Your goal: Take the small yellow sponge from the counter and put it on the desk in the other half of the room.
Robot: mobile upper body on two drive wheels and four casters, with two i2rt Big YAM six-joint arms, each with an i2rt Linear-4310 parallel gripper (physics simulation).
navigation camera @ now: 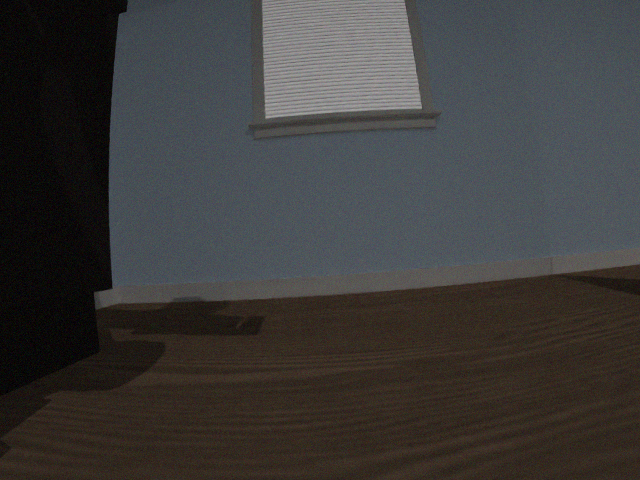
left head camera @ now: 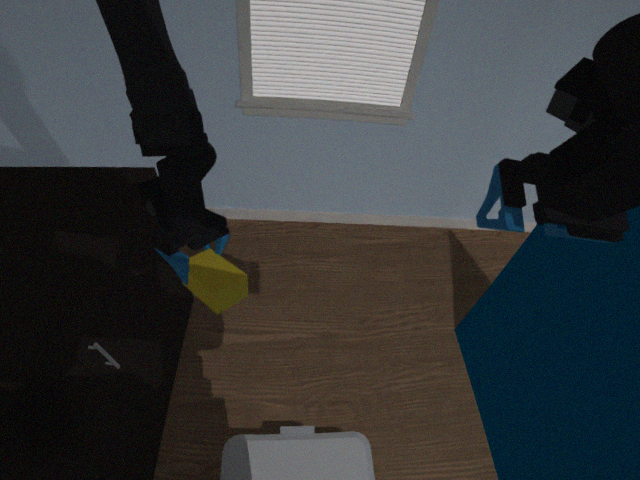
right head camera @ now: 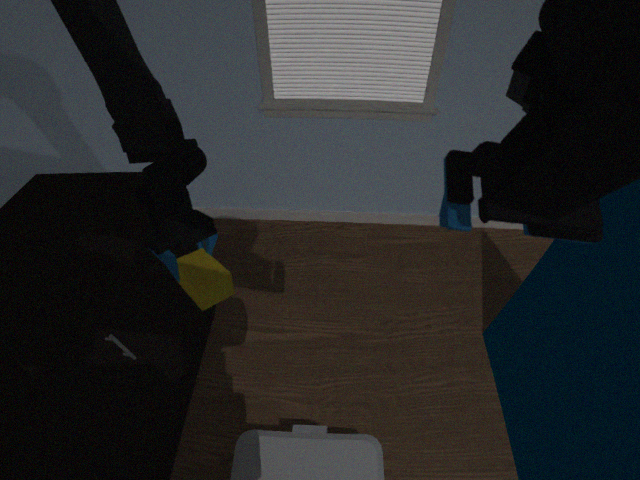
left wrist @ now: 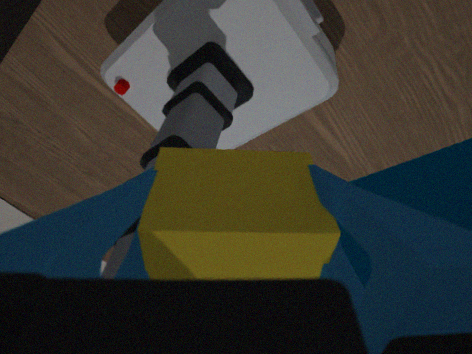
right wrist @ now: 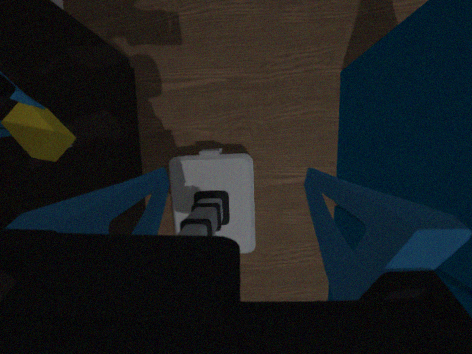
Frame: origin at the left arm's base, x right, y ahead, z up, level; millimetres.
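Seen in the pictures: left gripper, fingertip midpoint: [left head camera: 200, 274] [left wrist: 235, 178]; right gripper, fingertip midpoint: [left head camera: 513, 225] [right head camera: 483, 224] [right wrist: 236, 175].
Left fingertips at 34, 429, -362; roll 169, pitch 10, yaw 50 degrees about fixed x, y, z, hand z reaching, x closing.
Observation:
Pixels of each thing's top centre, then the offset from my left fingertips to it, as dx, dy, dz. "spot": a spot on its surface instead.
- small yellow sponge, top centre: [left wrist: 214, 350] [left head camera: 209, 266] [right head camera: 196, 264] [right wrist: 18, 128] +31, -24, +55
- dark blue panel, surface spot: [right head camera: 578, 335] [right wrist: 413, 99] spot: +1065, +87, -425
- window, surface spot: [left head camera: 330, 51] spot: +321, +1256, +50
The small yellow sponge [left head camera: 217, 281] [right head camera: 205, 280] [left wrist: 235, 200] [right wrist: 39, 132] is held between the blue fingers of my left gripper [left head camera: 201, 258] [right head camera: 190, 258] [left wrist: 235, 178], in the air. My left gripper is shut on it. In the left head camera it hangs beside the right edge of a dark piece of furniture at the left. My right gripper [right wrist: 236, 175] is open in the right wrist view, with nothing between its blue fingers. Neither the counter nor the desk can be told for certain in these views.
The dark furniture [left head camera: 77, 294] [right head camera: 93, 289] [right wrist: 65, 65] [navigation camera: 46, 206] stands at the left. A dark blue panel [left head camera: 563, 335] [right head camera: 578, 335] [right wrist: 410, 100] stands at the right. The wall [left head camera: 330, 165] [navigation camera: 330, 206] with a window [left head camera: 330, 51] [navigation camera: 336, 56] is ahead. My white base [left head camera: 305, 457] [right head camera: 315, 457] [right wrist: 235, 200] is below.

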